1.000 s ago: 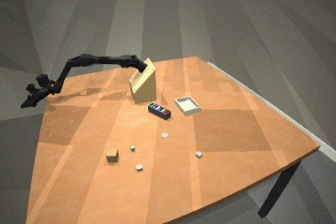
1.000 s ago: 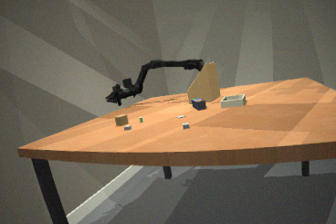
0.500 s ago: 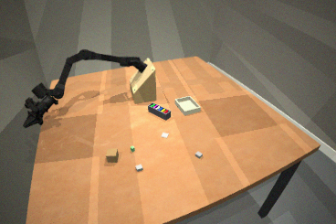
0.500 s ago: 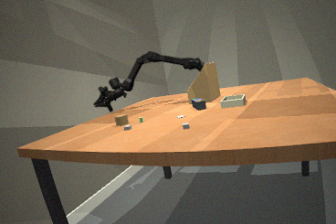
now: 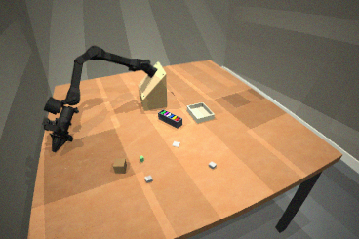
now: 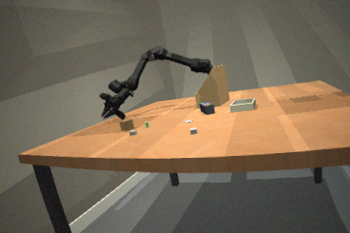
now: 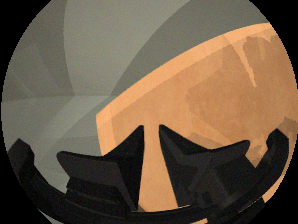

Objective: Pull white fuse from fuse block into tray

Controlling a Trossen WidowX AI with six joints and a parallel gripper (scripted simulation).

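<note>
My gripper tip is now 57 cm to the right of the white fuse, 4 cm past it and 1 cm above it. Also, from my gripper tip: white tray: 74 cm to the left, 4 cm below, 2 cm behind; small green cube: 35 cm to the left, 16 cm ahead, 3 cm below; brown cube: 26 cm to the left, 18 cm ahead, 2 cm below.
</note>
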